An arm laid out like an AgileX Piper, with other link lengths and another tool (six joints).
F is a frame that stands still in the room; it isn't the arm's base.
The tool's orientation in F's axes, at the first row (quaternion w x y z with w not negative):
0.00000, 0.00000, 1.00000, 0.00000
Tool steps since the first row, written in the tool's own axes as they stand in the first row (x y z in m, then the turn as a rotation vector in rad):
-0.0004, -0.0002, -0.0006, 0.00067, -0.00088, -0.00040
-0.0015, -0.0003, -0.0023, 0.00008, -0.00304, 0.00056
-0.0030, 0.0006, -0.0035, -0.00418, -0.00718, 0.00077
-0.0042, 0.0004, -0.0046, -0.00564, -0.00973, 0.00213
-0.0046, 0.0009, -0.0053, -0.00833, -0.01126, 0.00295
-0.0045, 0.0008, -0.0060, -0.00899, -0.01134, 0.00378
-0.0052, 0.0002, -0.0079, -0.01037, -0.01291, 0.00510
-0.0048, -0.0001, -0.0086, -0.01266, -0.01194, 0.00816
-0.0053, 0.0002, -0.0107, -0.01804, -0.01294, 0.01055
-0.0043, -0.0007, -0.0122, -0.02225, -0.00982, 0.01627
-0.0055, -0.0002, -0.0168, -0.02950, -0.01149, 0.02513
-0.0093, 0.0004, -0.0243, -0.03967, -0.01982, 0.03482
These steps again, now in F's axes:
0.0004, -0.0002, 0.0006, -0.00067, -0.00088, 0.00040
0.0015, -0.0003, 0.0023, -0.00008, -0.00304, -0.00056
0.0030, 0.0006, 0.0035, 0.00418, -0.00718, -0.00077
0.0042, 0.0004, 0.0046, 0.00564, -0.00973, -0.00213
0.0046, 0.0009, 0.0053, 0.00833, -0.01126, -0.00295
0.0045, 0.0008, 0.0060, 0.00899, -0.01134, -0.00378
0.0052, 0.0002, 0.0079, 0.01037, -0.01291, -0.00510
0.0048, -0.0001, 0.0086, 0.01266, -0.01194, -0.00816
0.0053, 0.0002, 0.0107, 0.01804, -0.01294, -0.01055
0.0043, -0.0007, 0.0122, 0.02225, -0.00982, -0.01627
0.0055, -0.0002, 0.0168, 0.02950, -0.01149, -0.02513
0.0093, 0.0004, 0.0243, 0.03967, -0.01982, -0.03482

